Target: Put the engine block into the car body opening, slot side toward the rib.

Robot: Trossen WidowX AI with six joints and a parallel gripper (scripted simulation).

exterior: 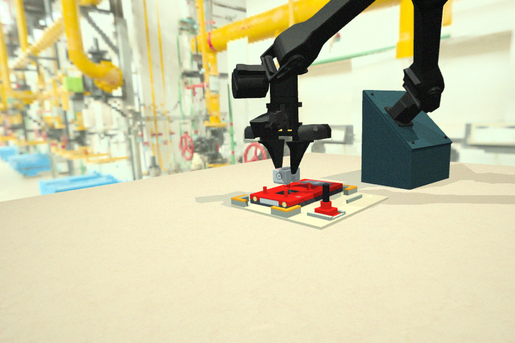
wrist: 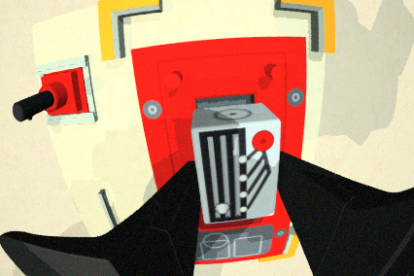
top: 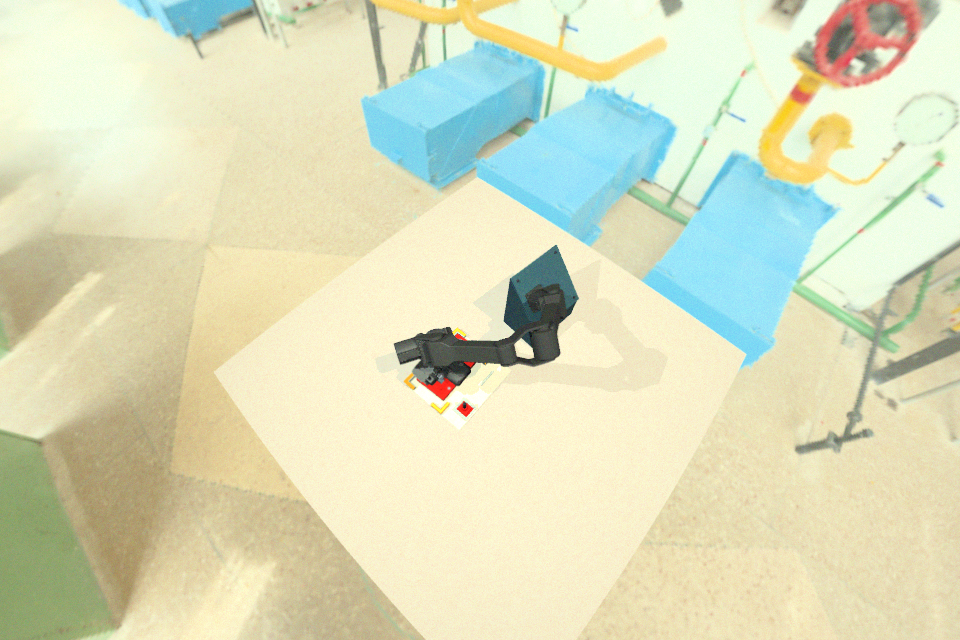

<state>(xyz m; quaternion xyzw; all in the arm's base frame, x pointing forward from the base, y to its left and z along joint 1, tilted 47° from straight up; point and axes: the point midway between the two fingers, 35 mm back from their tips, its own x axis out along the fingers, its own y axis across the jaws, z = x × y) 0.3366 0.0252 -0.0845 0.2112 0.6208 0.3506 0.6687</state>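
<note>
My gripper tip is 1 cm above the engine block.
</note>
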